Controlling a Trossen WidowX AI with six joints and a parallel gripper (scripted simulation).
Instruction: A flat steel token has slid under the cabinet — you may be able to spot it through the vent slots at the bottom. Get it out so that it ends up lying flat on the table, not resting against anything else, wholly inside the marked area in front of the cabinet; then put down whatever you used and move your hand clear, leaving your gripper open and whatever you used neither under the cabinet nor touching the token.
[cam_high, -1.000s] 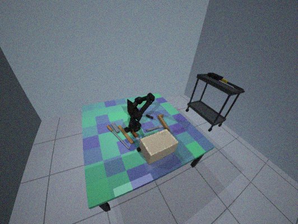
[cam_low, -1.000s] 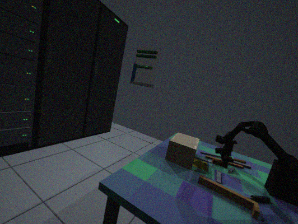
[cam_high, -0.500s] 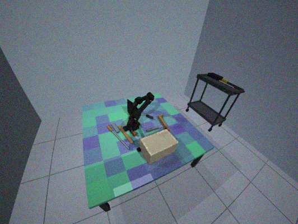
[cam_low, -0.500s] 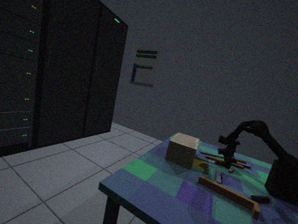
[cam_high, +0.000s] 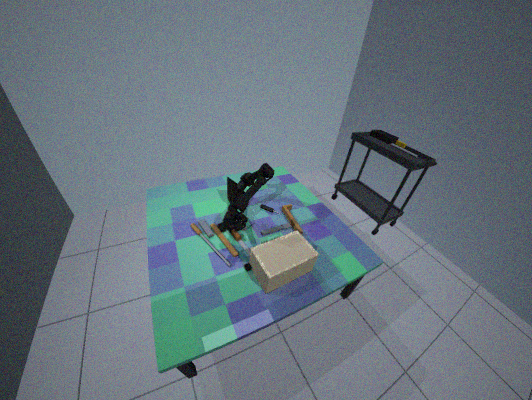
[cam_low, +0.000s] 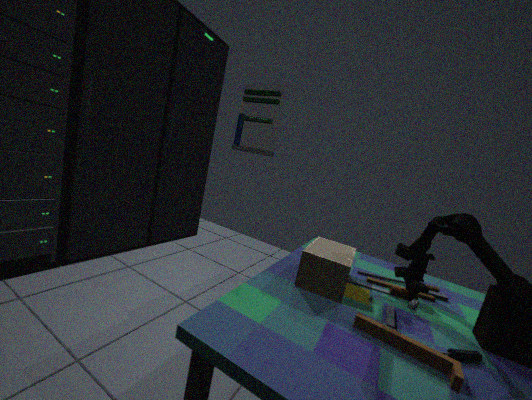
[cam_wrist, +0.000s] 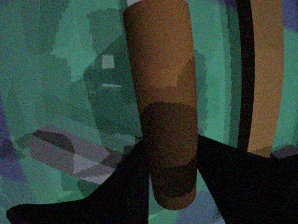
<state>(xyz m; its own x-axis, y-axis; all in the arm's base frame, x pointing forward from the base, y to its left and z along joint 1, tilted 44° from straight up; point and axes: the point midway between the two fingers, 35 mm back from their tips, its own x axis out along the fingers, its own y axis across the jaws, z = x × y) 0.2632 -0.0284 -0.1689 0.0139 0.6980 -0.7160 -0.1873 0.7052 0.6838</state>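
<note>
Right now my gripper tip is 2 cm past the short grey piece and 6 cm to the right of it. Also, from my gripper tip: yellow marked patch (21 cm ahead, 15 cm to the left, 1 cm below); then flat grey bar (10 cm behind, 15 cm to the right); then wooden stick (3 cm ahead, 8 cm to the right).
</note>
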